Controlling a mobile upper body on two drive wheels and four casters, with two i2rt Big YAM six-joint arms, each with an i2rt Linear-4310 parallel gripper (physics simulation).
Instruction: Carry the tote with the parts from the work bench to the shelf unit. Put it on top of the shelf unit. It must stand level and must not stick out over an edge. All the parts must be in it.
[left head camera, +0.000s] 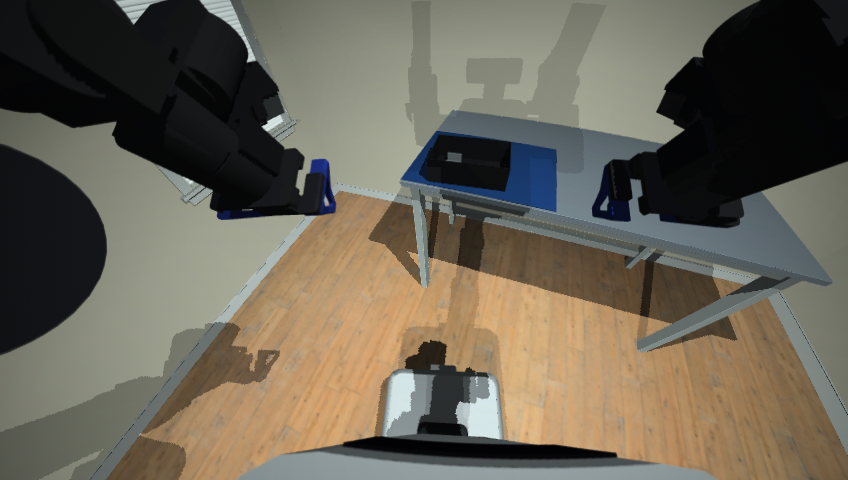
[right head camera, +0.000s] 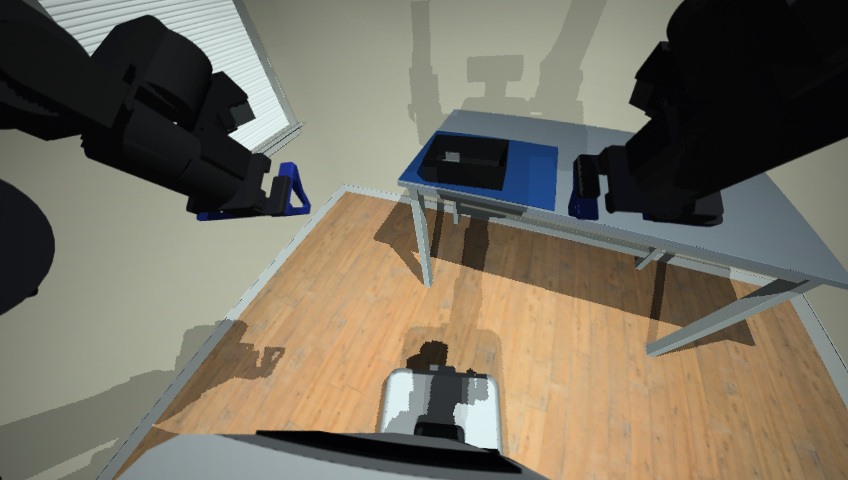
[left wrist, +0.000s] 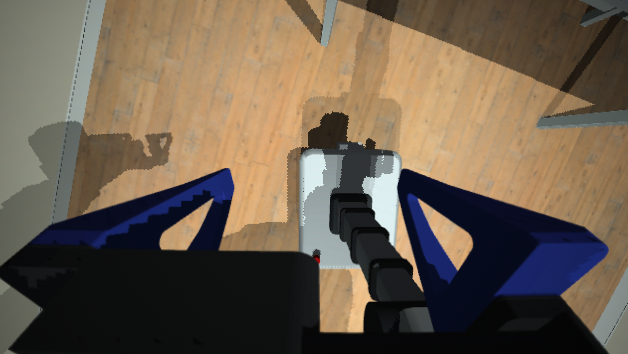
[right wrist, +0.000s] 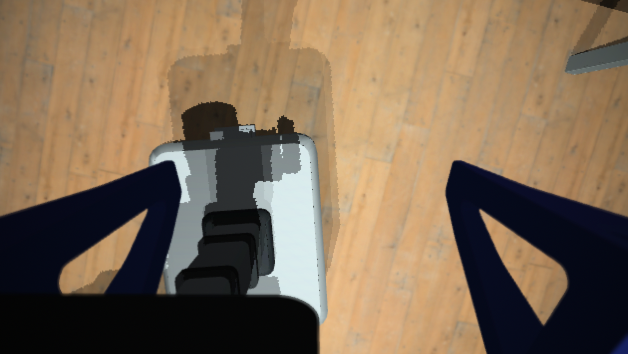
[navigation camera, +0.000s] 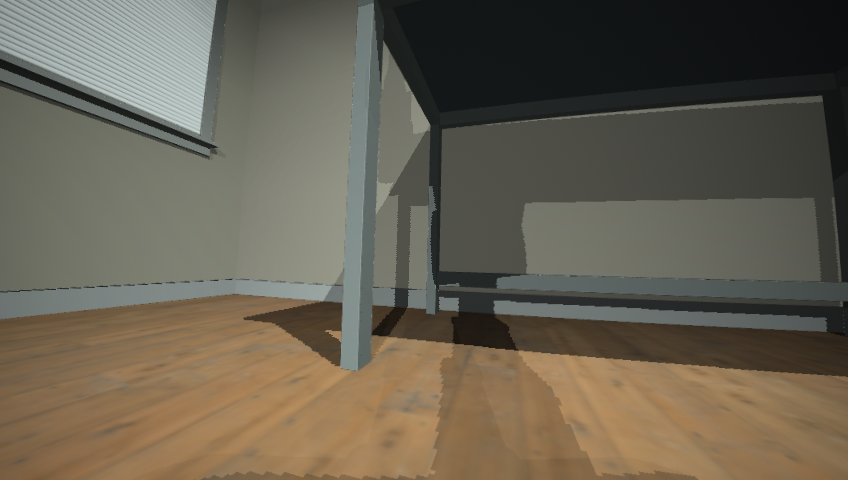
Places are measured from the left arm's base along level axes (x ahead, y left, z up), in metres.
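Pixels of known places: left gripper, fingertip midpoint: (left head camera: 303, 209) (right head camera: 281, 211) (left wrist: 315, 177); right gripper, fingertip midpoint: (left head camera: 627, 214) (right head camera: 606, 212) (right wrist: 313, 176).
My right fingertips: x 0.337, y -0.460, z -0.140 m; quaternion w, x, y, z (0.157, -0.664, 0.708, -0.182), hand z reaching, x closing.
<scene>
Ahead of a thing's pixels: the offset from my right fingertips to its top centre. "spot": to the spot under its first point. Level surfaces: height alone.
The black open tote @(dx +0.611, dy +0.148, dz -0.254 m) (left head camera: 470, 176) (right head camera: 464, 175) stands upright on a blue mat @(dz -0.354 m) (left head camera: 540, 187) (right head camera: 540, 187) at the left end of the grey work bench @(dz -0.356 m) (left head camera: 773, 237) (right head camera: 785, 237). A small light grey part @(dx +0.672, dy +0.209, dz -0.311 m) (left head camera: 454, 157) (right head camera: 452, 156) shows inside; dark walls and shadow hide the rest of the tote's inside. My left gripper (left head camera: 276, 212) (right head camera: 252, 215) (left wrist: 315, 177) is open and empty, in the air left of the bench in the head views. My right gripper (left head camera: 645, 217) (right head camera: 618, 217) (right wrist: 313, 176) is open and empty, in front of the bench's right part in those views. The shelf unit does not show.
The bench's near left leg (left head camera: 420, 243) (right head camera: 423, 243) (left wrist: 327, 25) (navigation camera: 359, 208) stands ahead of my white base (left head camera: 398, 404) (right head camera: 398, 404) (left wrist: 312, 200) (right wrist: 295, 215). Walls rise behind and left of the bench. A window @(spot: dx +1.035, dy +1.510, dz -0.218 m) (navigation camera: 119, 53) is in the left wall.
</scene>
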